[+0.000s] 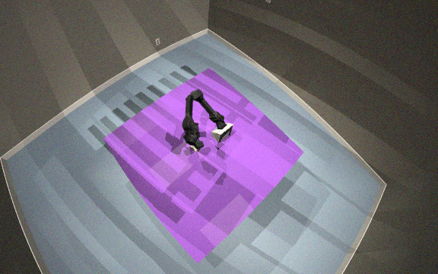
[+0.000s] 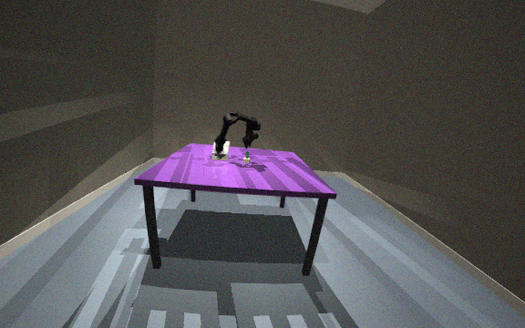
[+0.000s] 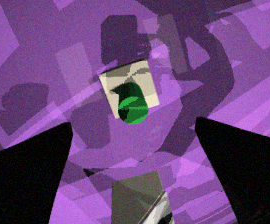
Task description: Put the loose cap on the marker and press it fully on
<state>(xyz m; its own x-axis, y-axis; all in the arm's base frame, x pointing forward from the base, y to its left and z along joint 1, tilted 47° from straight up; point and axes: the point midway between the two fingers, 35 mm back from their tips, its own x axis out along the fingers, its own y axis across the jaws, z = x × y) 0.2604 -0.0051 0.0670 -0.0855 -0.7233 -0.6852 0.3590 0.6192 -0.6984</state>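
My gripper tip is 6 cm above the green cap. The rest, counted from my gripper tip: holder block: 12 cm below.
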